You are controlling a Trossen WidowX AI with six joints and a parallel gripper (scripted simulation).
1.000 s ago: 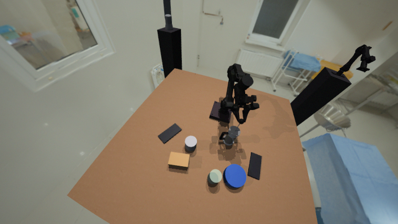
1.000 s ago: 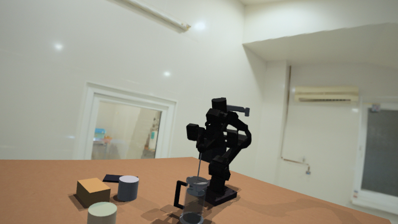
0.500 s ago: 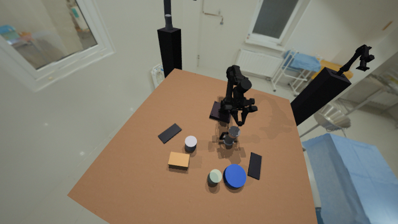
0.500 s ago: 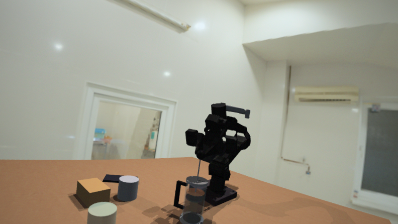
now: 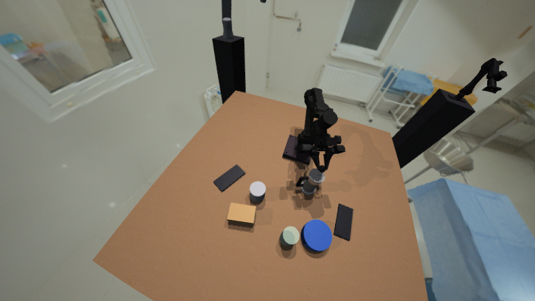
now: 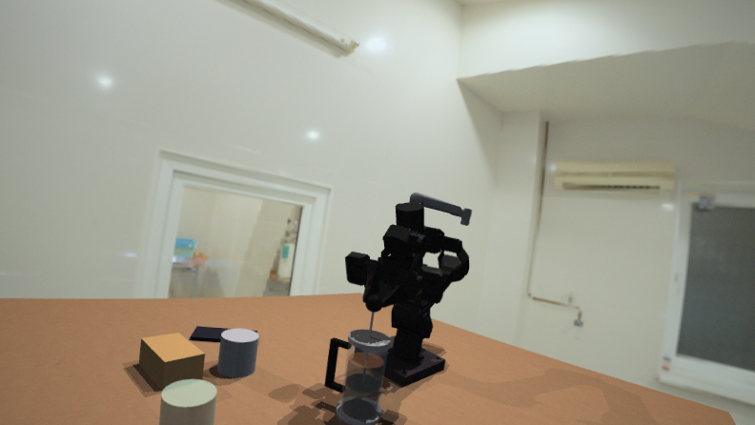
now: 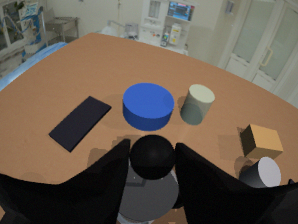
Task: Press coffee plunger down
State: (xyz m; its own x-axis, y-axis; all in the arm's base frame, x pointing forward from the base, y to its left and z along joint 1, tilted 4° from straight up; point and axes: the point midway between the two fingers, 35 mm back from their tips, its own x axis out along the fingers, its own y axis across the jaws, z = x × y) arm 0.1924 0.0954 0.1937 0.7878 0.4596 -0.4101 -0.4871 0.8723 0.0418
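Right now my gripper tip is 100 mm above the glass coffee press and 20 mm to the left of it. The rest, counted from my gripper tip: grey cylinder (220 mm to the right, 160 mm below, 140 mm ahead); then orange box (260 mm ahead, 230 mm to the right, 170 mm below); then pale green cylinder (250 mm ahead, 160 mm below, 10 mm to the right).
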